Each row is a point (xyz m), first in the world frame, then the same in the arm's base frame.
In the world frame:
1: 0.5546 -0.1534 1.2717
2: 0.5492 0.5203 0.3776
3: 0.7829 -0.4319 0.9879
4: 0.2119 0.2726 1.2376
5: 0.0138 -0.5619 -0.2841
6: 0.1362 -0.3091 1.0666
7: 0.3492 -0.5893 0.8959
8: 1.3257 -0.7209 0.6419
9: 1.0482 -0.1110 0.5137
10: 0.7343 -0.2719 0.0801
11: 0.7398 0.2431 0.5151
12: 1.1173 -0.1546 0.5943
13: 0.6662 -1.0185 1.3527
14: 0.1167 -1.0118 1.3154
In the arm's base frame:
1: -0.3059 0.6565 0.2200
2: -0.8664 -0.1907 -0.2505
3: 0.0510 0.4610 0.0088
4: -0.8059 0.5143 0.3929
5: 0.0790 -0.9911 0.3505
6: -0.2555 0.3273 0.5812
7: 0.0881 0.2340 0.4191
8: 0.5123 0.3081 -0.5028
9: -0.1361 0.0981 -0.4723
10: -0.0298 -0.4138 -0.2745
11: -0.5611 0.0005 -0.2982
12: -0.0826 0.1966 -0.4970
13: 0.5440 0.7680 0.4006
14: 0.3867 0.5556 0.8839

